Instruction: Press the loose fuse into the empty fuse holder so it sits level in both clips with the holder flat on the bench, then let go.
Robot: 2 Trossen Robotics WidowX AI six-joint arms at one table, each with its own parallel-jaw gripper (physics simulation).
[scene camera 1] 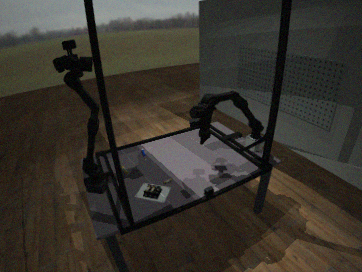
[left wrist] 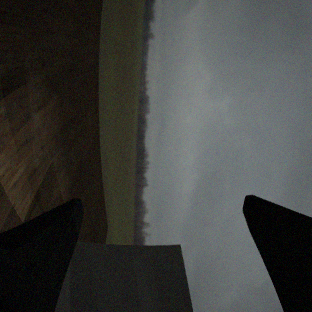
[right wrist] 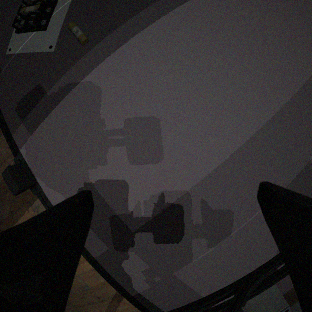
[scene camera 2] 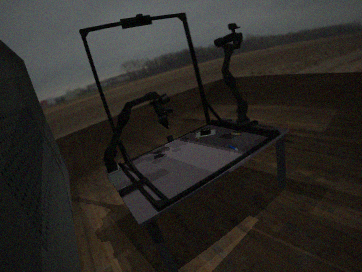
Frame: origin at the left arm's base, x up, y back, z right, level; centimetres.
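Where they show: left gripper, fingertip midpoint: (left wrist: 165, 207) (scene camera 2: 241, 33); right gripper, fingertip midpoint: (scene camera 1: 200, 140) (right wrist: 177, 195) (scene camera 2: 168, 126); left arm's base, link origin: (scene camera 1: 96, 180) (scene camera 2: 242, 119); right arm's base, link origin: (scene camera 1: 255, 136) (scene camera 2: 112, 169).
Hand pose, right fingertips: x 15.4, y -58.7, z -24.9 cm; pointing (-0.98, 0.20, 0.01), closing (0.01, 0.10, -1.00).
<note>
Each offset is from my right fingertips to the top centre of the thing.
The black fuse holder block (scene camera 1: 152, 191) (scene camera 2: 205, 132) (right wrist: 34, 16) sits on a white plate (scene camera 1: 141, 196) (right wrist: 30, 46), with pale pieces on top; its clips are too dark to tell apart. A small yellowish fuse {dx -19.3, dy +18.5, dz +15.0 cm} (scene camera 1: 167, 181) (right wrist: 78, 32) lies loose on the bench beside the plate. My left gripper (scene camera 1: 72, 63) (scene camera 2: 228, 40) (left wrist: 165, 207) is open and empty, raised high above its base and facing away from the bench. My right gripper (scene camera 1: 202, 141) (scene camera 2: 166, 126) (right wrist: 177, 195) is open and empty, pointing down above the bench, apart from the fuse and plate.
A blue item {dx -19.3, dy +40.8, dz -12.2 cm} (scene camera 1: 143, 152) (scene camera 2: 233, 147) lies on the bench toward the far edge in scene camera 1. A yellow item {dx -18.7, dy +48.2, dz +7.9 cm} (scene camera 2: 236, 133) lies near the left arm's base. A dark frame with tall posts (scene camera 1: 278, 75) (scene camera 2: 197, 65) surrounds the bench. Arm shadows fall across the top.
</note>
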